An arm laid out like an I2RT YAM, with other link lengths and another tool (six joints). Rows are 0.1 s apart.
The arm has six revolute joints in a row. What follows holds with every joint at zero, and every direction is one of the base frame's. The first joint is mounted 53.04 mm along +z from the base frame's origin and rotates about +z. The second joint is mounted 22.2 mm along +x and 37.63 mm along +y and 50.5 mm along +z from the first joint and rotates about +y. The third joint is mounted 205.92 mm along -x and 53.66 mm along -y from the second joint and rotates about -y. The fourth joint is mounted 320.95 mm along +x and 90.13 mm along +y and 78.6 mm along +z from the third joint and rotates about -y. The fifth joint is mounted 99.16 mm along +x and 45.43 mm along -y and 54.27 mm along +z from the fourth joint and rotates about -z. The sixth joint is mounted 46.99 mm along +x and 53.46 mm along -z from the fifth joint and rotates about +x. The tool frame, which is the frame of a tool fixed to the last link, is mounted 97 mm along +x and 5 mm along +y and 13 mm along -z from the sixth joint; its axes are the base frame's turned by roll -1.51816, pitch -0.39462 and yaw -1.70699 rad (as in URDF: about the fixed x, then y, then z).
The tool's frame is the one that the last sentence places.
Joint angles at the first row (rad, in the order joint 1, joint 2, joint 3, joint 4, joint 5, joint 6):
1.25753 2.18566 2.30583 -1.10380 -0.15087 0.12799
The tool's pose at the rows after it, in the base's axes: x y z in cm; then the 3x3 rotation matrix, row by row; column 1 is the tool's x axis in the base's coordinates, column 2 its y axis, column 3 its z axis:
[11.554 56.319 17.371], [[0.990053 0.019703 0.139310], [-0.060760 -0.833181 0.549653], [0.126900 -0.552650 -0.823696]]
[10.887 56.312 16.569], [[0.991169 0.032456 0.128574], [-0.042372 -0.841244 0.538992], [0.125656 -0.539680 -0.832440]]
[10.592 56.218 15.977], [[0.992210 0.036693 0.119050], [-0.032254 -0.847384 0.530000], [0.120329 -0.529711 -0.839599]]
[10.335 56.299 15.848], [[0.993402 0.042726 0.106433], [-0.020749 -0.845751 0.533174], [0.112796 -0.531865 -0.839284]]
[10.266 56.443 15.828], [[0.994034 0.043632 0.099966], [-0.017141 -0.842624 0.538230], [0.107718 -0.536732 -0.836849]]
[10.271 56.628 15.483], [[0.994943 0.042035 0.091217], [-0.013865 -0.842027 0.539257], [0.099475 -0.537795 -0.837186]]
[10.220 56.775 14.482], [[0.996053 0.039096 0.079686], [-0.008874 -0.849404 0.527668], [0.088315 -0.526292 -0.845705]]
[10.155 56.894 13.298], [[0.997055 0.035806 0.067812], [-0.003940 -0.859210 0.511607], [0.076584 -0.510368 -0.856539]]
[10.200 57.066 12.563], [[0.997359 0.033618 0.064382], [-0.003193 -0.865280 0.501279], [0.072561 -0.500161 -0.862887]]
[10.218 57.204 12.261], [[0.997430 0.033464 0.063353], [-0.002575 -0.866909 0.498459], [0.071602 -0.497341 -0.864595]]
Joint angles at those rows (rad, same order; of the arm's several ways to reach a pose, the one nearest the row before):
1.26936 2.18566 2.28750 -1.10417 -0.15126 0.12531
1.28043 2.18569 2.26811 -1.10115 -0.15201 0.11922
1.28386 2.18566 2.25394 -1.10074 -0.15659 0.11578
1.28576 2.18610 2.24984 -1.09697 -0.16842 0.11120
1.28576 2.18795 2.24975 -1.09121 -0.17605 0.11081
1.28424 2.19629 2.25005 -1.08469 -0.18558 0.11082
1.28386 2.21545 2.25019 -1.08246 -0.19360 0.11082
1.28386 2.23945 2.25319 -1.08320 -0.20046 0.11082
1.28385 2.26270 2.26691 -1.08626 -0.20085 0.11120
1.28423 2.27455 2.27532 -1.08625 -0.20085 0.11119

